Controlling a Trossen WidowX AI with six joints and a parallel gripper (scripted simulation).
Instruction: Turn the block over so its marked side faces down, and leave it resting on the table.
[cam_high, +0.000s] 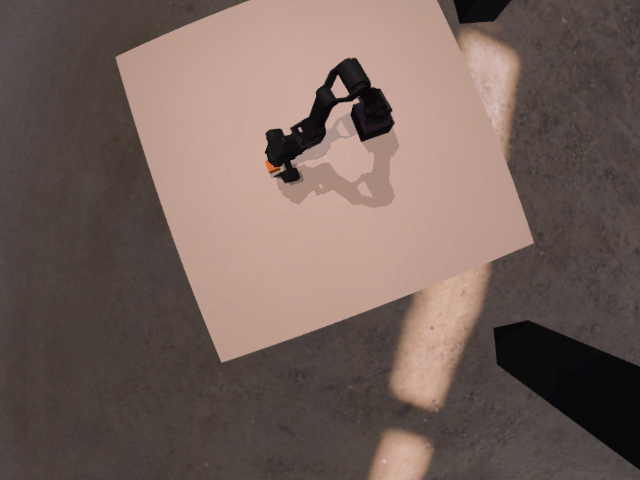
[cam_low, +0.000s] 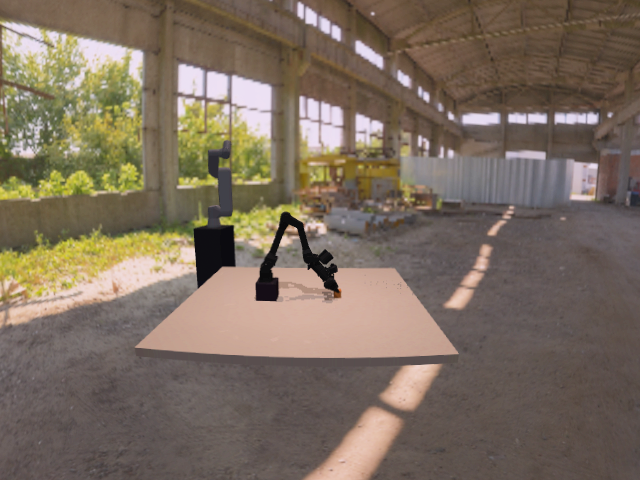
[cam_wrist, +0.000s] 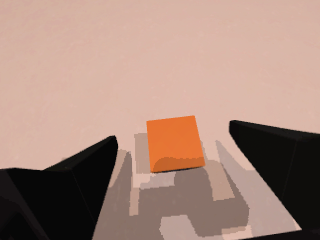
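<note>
My gripper tip is 20 mm past the block and 20 mm above it.
</note>
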